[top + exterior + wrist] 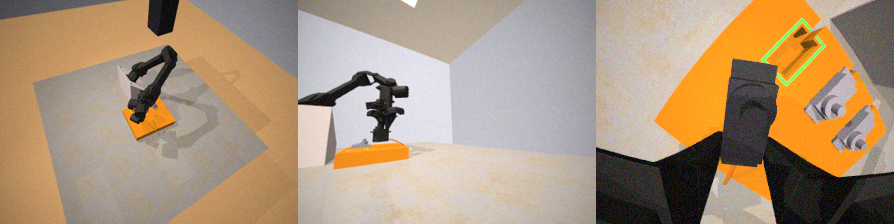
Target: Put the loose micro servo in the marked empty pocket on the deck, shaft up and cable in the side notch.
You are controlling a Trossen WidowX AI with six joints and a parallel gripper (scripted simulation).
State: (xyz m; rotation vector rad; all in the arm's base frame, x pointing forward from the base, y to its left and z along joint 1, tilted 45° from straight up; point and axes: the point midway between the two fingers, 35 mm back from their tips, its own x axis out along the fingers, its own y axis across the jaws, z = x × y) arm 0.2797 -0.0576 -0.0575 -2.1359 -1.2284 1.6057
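My gripper tip is now 20 mm short of the orange deck, 70 mm to the right of it and 100 mm above it.
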